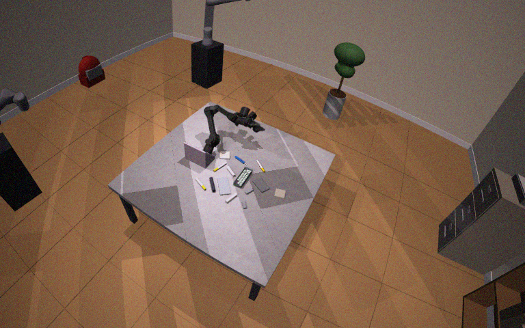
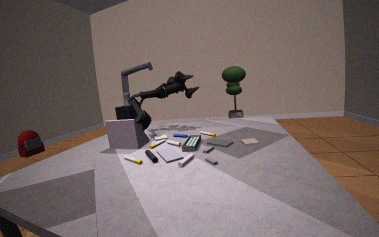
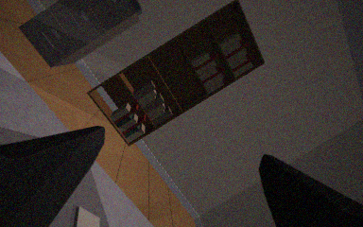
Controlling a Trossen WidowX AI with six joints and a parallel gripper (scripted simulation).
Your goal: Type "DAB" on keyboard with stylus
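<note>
My gripper tip is now 32 cm above the blue stylus, 9 cm to the left of it and 7 cm past it. From my gripper tip the other things lie so: grey slab: 32 cm below, 19 cm to the right, 16 cm ahead; black cylinder: 41 cm to the right, 31 cm below, 10 cm behind; tan tile: 32 cm below, 31 cm ahead, 16 cm to the right.
</note>
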